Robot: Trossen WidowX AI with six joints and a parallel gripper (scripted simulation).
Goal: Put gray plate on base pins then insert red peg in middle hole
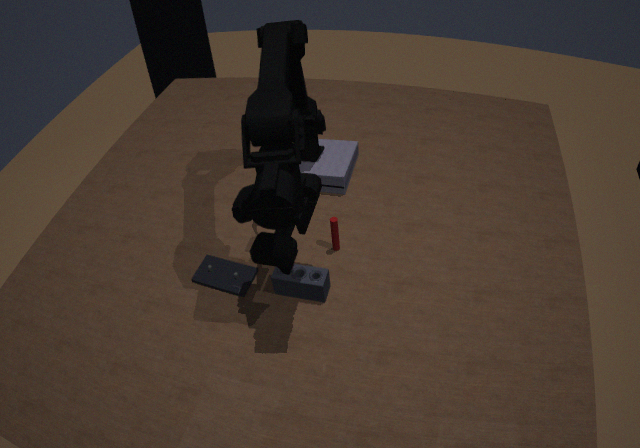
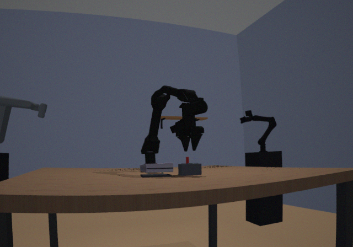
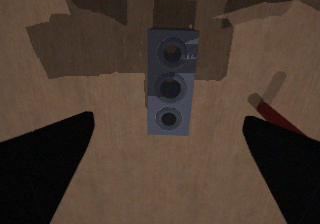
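Right now my gripper tip is 70 mm above the gray plate. Round my gripper tip: red peg 120 mm behind, 70 mm below, 30 mm to the left; dark base 160 mm to the right, 100 mm below, 10 mm ahead.
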